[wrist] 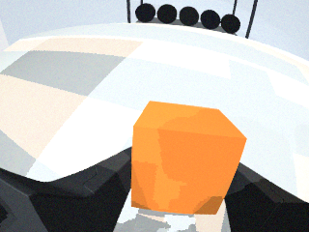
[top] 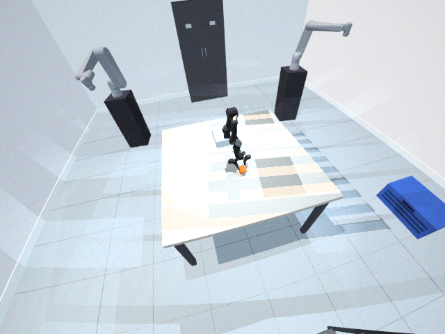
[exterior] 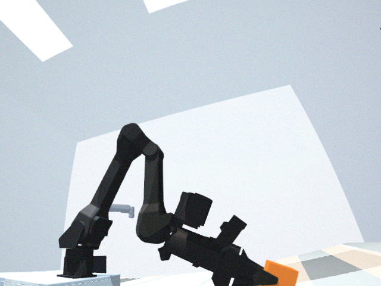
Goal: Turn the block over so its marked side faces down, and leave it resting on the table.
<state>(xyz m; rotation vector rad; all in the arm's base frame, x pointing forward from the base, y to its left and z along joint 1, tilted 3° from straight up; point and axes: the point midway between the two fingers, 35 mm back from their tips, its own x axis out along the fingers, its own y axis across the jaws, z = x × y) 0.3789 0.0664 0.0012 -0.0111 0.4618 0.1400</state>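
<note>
My gripper tip is 1 cm above the block.
</note>
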